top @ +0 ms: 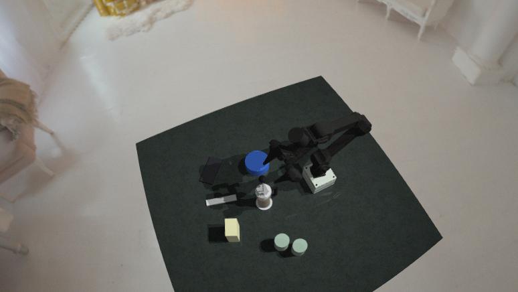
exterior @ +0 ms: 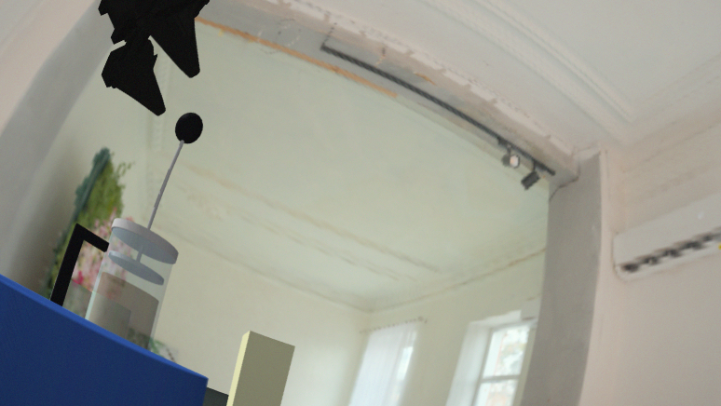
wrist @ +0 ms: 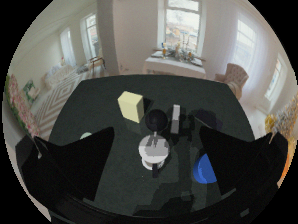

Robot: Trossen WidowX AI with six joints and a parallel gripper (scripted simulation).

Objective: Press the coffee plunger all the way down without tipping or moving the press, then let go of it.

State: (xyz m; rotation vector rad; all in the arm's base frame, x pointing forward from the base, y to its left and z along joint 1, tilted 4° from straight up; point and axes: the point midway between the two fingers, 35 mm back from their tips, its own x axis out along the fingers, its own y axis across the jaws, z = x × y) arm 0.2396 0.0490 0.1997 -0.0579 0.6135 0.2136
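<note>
Now: the coffee press 14 cm below my gripper tip and 1 cm ahead of it. The rest, counted from my gripper tip: white bar (26 cm below, 22 cm ahead, 5 cm to the right); blue cylinder (24 cm below, 20 cm to the right, 1 cm ahead).
</note>
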